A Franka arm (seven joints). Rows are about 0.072 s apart.
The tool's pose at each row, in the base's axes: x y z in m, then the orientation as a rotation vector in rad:
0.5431, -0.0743, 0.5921, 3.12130, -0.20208, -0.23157
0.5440, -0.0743, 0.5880, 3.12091, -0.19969, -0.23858
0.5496, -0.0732, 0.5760, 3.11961, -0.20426, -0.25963
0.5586, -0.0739, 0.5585, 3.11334, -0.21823, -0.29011
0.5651, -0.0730, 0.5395, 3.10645, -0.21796, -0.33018
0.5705, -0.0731, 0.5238, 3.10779, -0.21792, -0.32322
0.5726, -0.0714, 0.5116, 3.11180, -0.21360, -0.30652
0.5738, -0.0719, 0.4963, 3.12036, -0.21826, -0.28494
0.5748, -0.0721, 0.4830, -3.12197, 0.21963, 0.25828
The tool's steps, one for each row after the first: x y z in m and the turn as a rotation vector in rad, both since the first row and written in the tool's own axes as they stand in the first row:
0.0015, -0.0002, 0.0039, -0.00042, -0.00446, -0.00151
0.0086, -0.0022, 0.0150, -0.00040, -0.01793, 0.00136
0.0201, -0.0029, 0.0310, -0.00361, -0.03745, 0.01063
0.0291, -0.0049, 0.0488, -0.00816, -0.06310, 0.01090
0.0367, -0.0057, 0.0635, -0.00727, -0.05864, 0.01078
0.0404, -0.0078, 0.0753, -0.00479, -0.04792, 0.00775
0.0438, -0.0077, 0.0902, 0.00308, -0.03418, 0.00987
0.0468, -0.0078, 0.1032, 0.00616, -0.01734, 0.01058

